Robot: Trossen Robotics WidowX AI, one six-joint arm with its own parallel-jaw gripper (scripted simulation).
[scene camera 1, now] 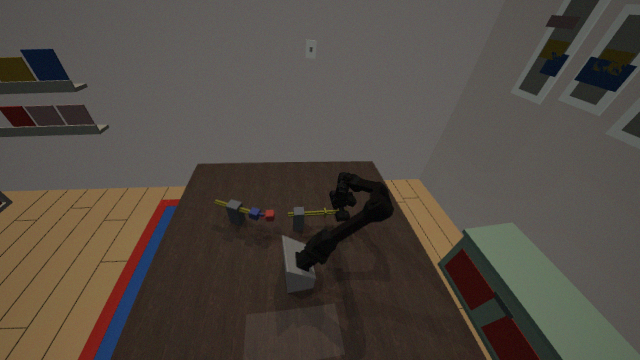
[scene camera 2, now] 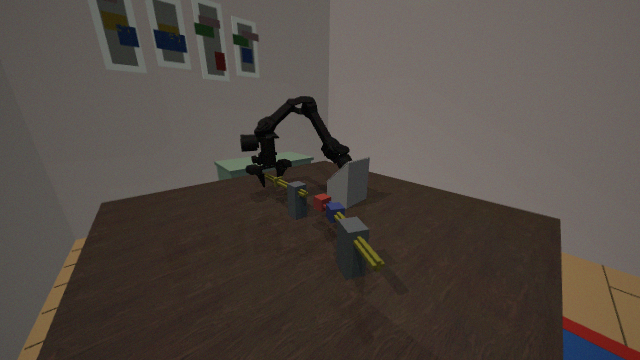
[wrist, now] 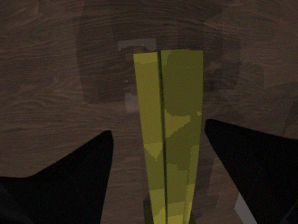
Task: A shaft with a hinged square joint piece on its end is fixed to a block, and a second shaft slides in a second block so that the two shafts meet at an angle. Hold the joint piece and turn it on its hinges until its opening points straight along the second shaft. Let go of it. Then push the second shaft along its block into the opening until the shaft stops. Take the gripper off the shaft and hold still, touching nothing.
Labels:
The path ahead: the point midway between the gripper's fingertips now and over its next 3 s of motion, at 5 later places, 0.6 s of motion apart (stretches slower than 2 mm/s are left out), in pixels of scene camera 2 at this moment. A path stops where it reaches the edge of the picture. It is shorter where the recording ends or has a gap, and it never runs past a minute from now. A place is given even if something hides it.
My gripper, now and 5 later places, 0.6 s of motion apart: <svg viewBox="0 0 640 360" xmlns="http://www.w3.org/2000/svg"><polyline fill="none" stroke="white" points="271,185 271,185 274,186 277,189 281,190 283,191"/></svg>

